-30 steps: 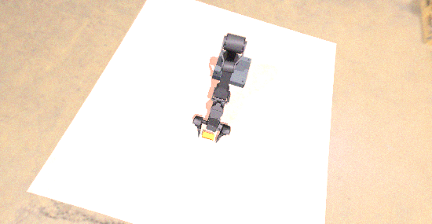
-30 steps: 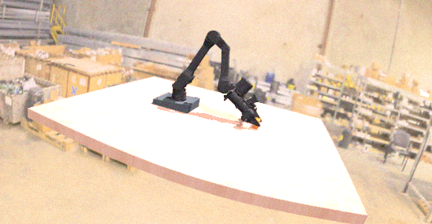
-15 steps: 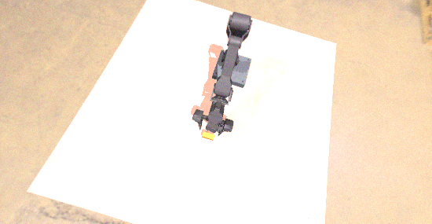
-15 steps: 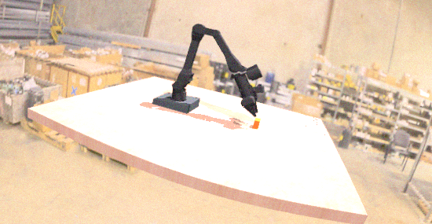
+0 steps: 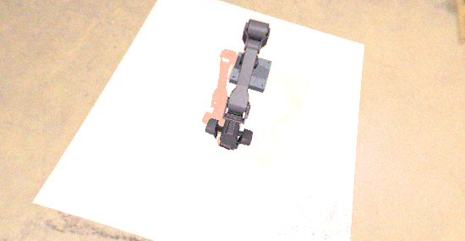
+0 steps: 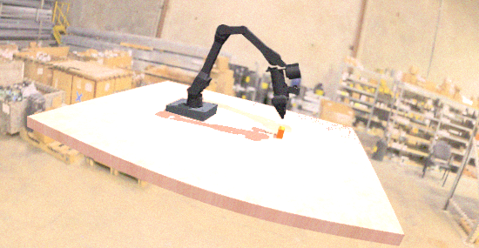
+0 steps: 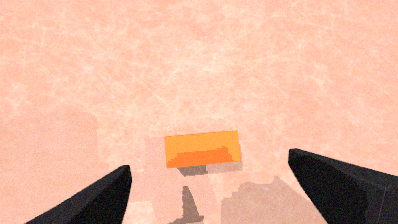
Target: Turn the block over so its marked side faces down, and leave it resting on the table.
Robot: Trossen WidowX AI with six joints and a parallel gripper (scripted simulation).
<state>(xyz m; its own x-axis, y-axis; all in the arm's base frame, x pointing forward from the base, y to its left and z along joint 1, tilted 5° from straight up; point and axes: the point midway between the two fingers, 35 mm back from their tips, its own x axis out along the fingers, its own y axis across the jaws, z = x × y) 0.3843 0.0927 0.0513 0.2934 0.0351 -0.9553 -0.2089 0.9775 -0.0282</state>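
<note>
My gripper tip is 7 cm above the block.
</note>
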